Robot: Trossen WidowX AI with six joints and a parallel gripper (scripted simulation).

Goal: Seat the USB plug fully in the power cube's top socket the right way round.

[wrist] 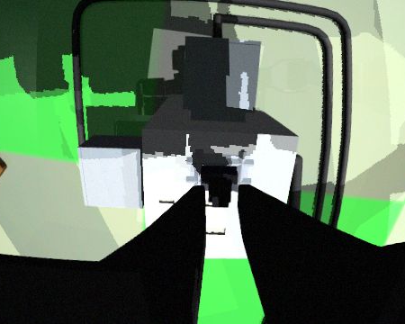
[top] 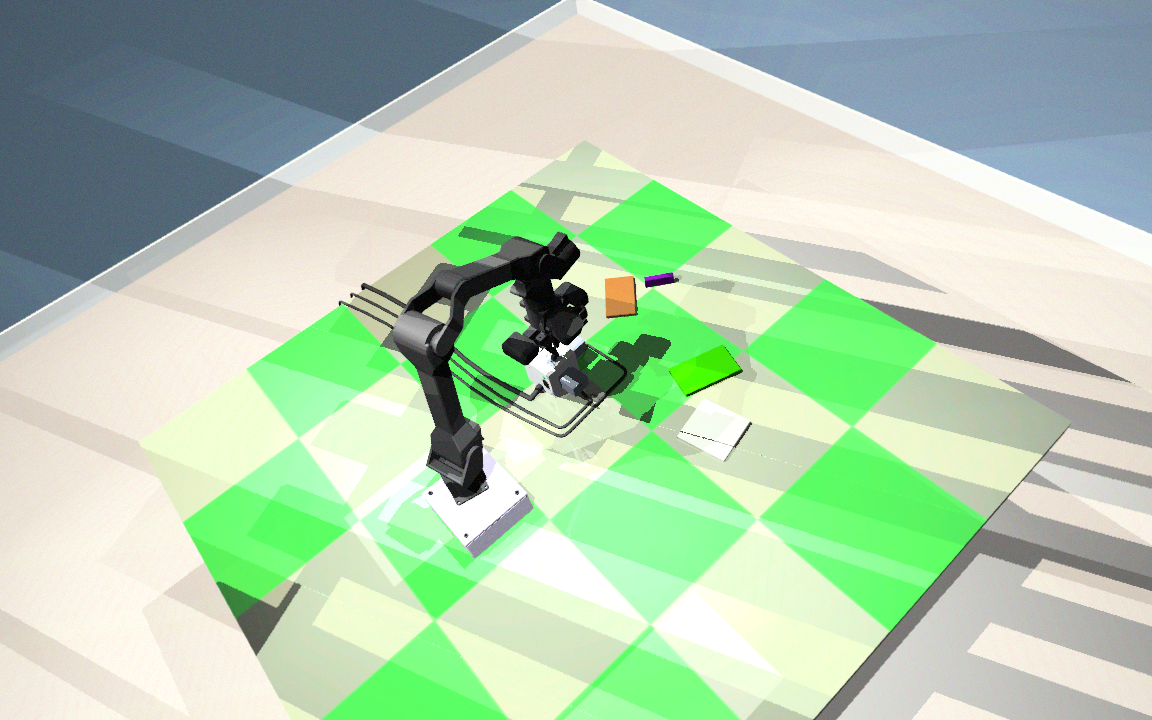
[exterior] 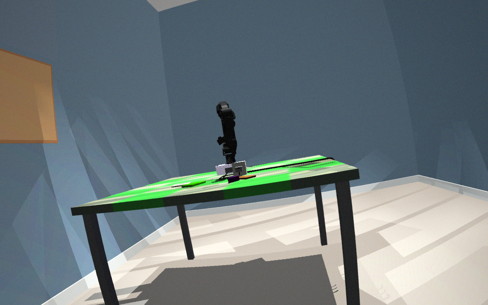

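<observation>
Now: the dark USB plug 20 mm below my gripper tip. Also, from my gripper tip: green pad 250 mm ahead, 150 mm to the right, 100 mm below; orange block 210 mm ahead, 120 mm to the left, 100 mm below; metal socket frame 40 mm below.
</observation>
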